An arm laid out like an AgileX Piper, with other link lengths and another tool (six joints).
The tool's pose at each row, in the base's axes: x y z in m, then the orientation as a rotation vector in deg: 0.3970, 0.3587, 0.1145, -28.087, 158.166, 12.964; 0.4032, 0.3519, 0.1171, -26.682, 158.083, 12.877; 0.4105, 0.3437, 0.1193, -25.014, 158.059, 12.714; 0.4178, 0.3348, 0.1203, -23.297, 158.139, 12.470; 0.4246, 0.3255, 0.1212, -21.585, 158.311, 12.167; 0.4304, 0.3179, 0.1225, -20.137, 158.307, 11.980; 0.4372, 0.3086, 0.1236, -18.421, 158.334, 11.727
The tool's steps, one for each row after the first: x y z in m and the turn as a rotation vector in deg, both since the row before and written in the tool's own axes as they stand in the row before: -0.0043, -0.0083, -0.0021, 0.267, -0.362, 0.912; -0.0049, -0.0099, -0.0016, 0.350, -0.341, 1.094; -0.0045, -0.0106, -0.0005, 0.403, -0.231, 1.139; -0.0041, -0.0108, -0.0006, 0.435, -0.122, 1.147; -0.0039, -0.0088, -0.0008, 0.328, -0.239, 0.957; -0.0046, -0.0106, -0.0006, 0.407, -0.237, 1.138
